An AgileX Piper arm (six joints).
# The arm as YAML. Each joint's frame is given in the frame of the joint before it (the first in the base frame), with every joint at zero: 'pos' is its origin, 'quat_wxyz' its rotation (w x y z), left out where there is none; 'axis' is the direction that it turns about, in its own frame. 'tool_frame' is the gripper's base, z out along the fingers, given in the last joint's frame.
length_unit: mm
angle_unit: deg
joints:
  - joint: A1
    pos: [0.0, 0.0, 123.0]
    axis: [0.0, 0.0, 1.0]
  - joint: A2
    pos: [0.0, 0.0, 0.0]
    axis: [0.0, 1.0, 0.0]
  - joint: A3
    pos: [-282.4, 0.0, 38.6]
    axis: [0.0, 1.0, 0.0]
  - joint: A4
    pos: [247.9, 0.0, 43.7]
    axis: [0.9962, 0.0, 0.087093]
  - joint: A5
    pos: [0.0, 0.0, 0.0]
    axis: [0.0, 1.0, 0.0]
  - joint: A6
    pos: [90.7, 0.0, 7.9]
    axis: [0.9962, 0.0, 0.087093]
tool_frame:
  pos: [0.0, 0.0, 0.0]
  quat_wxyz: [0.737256, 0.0, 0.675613, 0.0]
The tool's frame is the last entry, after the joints.
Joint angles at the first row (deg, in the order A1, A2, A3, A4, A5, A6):
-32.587, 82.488, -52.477, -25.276, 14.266, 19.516
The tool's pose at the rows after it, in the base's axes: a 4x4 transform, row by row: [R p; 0 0 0 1], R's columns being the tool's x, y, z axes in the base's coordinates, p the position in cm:
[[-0.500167 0.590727 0.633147 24.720], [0.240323 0.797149 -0.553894 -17.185], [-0.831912 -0.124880 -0.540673 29.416], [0 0 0 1]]
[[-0.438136 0.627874 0.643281 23.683], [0.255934 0.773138 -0.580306 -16.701], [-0.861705 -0.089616 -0.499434 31.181], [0 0 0 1]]
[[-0.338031 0.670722 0.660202 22.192], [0.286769 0.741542 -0.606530 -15.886], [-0.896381 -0.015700 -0.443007 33.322], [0 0 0 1]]
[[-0.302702 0.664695 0.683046 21.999], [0.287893 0.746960 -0.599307 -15.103], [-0.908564 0.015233 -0.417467 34.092], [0 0 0 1]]
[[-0.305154 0.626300 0.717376 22.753], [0.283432 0.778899 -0.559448 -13.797], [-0.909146 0.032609 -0.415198 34.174], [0 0 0 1]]
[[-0.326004 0.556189 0.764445 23.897], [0.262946 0.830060 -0.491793 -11.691], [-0.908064 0.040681 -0.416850 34.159], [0 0 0 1]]
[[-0.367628 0.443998 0.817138 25.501], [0.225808 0.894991 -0.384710 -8.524], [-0.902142 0.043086 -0.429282 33.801], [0 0 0 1]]
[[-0.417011 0.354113 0.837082 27.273], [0.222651 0.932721 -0.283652 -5.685], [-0.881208 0.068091 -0.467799 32.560], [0 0 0 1]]
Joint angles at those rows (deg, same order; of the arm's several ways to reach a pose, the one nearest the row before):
-32.638, 78.532, -53.798, -28.727, 15.068, 23.996
-32.636, 75.104, -53.991, -30.306, 16.316, 28.089
-32.635, 70.489, -53.991, -30.952, 17.509, 33.202
-31.434, 68.859, -53.993, -31.038, 17.511, 34.948
-28.211, 68.667, -53.991, -30.760, 17.510, 35.709
-23.065, 68.667, -53.992, -30.448, 17.572, 35.902
-15.533, 69.424, -53.993, -30.195, 17.572, 35.941
-8.967, 72.060, -53.990, -30.063, 17.388, 37.930

